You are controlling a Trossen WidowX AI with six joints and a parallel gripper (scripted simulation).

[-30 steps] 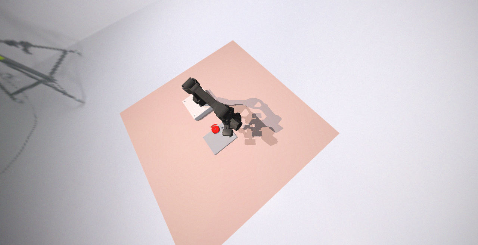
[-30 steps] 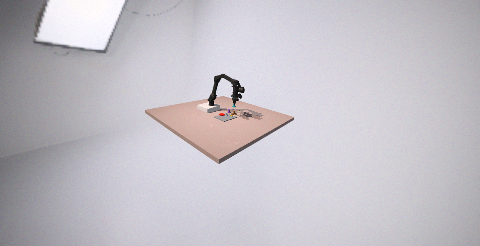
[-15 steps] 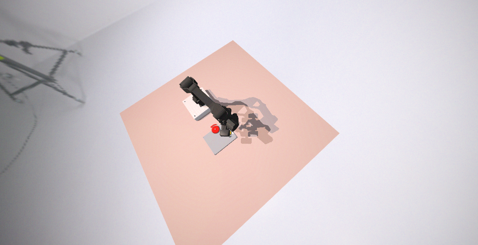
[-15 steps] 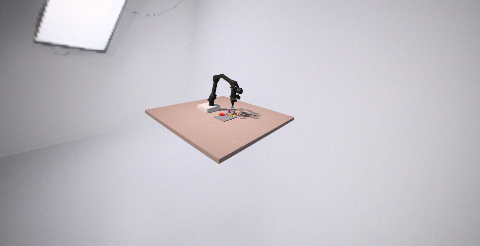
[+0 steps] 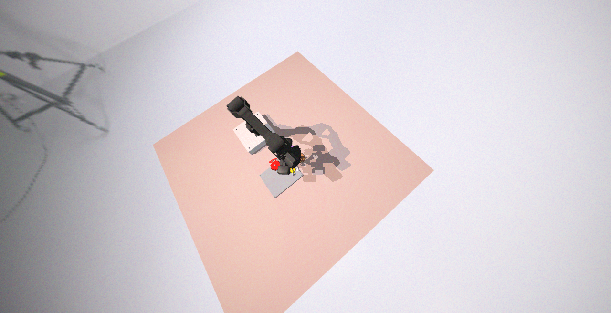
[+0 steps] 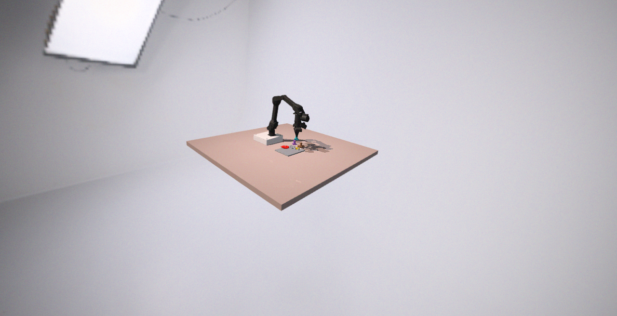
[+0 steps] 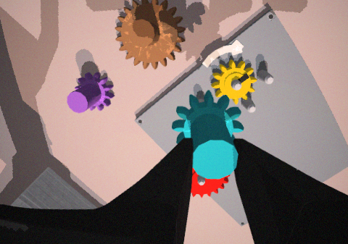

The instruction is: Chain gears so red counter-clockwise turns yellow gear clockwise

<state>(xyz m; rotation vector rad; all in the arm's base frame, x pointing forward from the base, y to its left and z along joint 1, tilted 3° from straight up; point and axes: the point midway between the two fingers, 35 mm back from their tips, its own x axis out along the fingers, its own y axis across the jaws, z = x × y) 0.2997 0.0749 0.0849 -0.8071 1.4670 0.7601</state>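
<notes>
Right now my gripper tip is 50 mm past the red gear, 80 mm to the left of it and 100 mm above it. Also, from my gripper tip: yellow gear (30 mm ahead, 10 mm to the right, 100 mm below); then teal gear (10 mm below); then white arrow (30 mm ahead, 20 mm to the left, 100 mm below).
</notes>
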